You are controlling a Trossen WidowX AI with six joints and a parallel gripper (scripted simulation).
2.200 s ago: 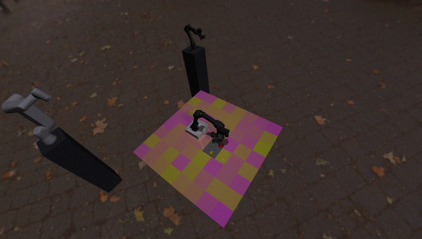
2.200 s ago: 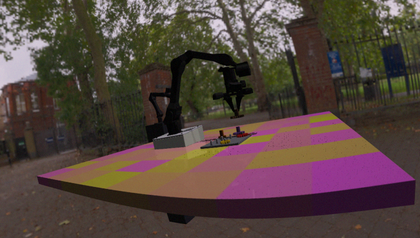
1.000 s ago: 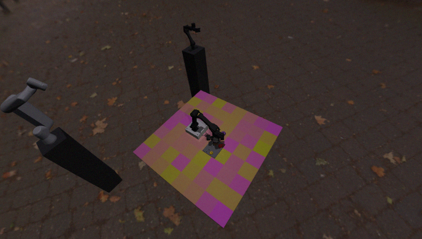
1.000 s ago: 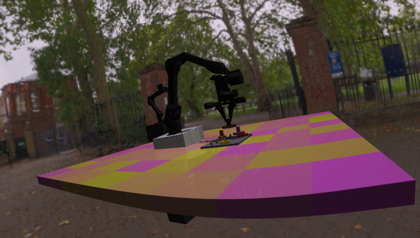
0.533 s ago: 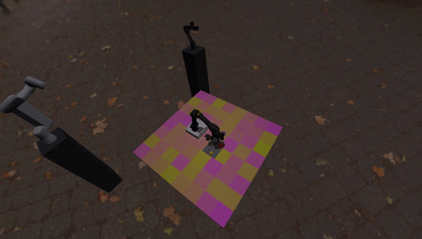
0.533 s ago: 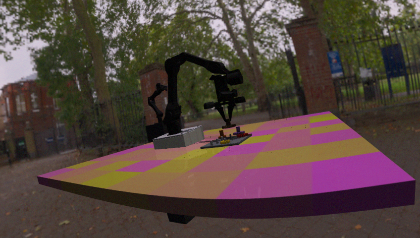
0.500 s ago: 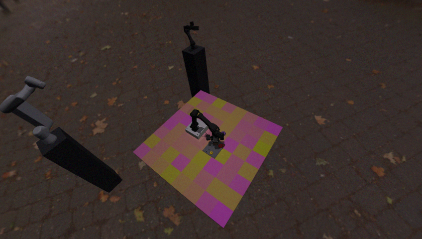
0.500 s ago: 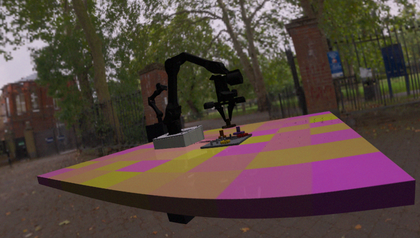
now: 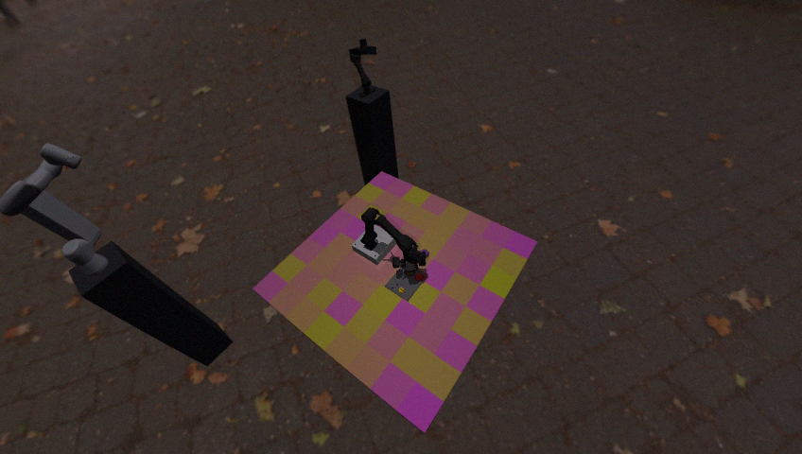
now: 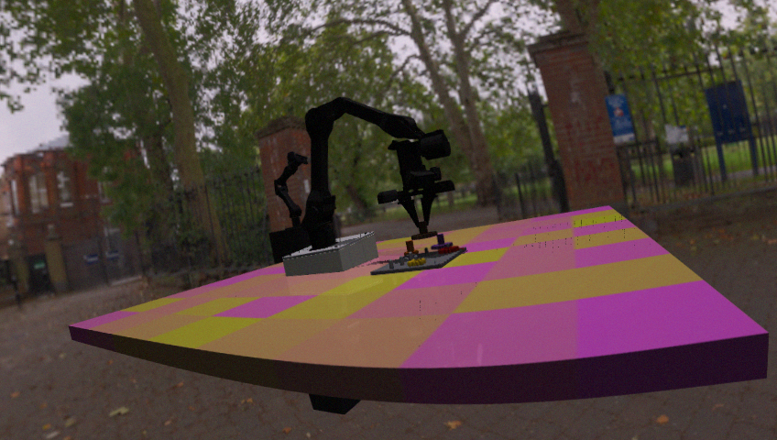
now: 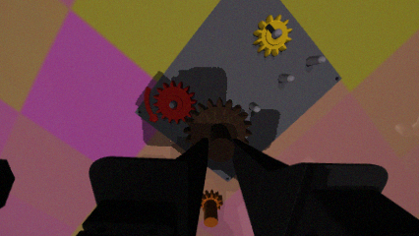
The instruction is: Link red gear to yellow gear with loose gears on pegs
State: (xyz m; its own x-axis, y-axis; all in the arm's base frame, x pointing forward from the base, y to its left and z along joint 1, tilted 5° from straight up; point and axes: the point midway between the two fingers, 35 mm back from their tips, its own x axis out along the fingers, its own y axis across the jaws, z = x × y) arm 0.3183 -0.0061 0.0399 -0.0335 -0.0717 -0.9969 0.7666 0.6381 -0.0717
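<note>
My gripper tip is 70 mm above the red gear, 50 mm short of it and 20 mm to the right of it. Also, from my gripper tip: brown gear 10 mm below; orange gear 110 mm to the left, 100 mm behind, 70 mm below; red arrow 70 mm below, 70 mm ahead, 40 mm to the left.
</note>
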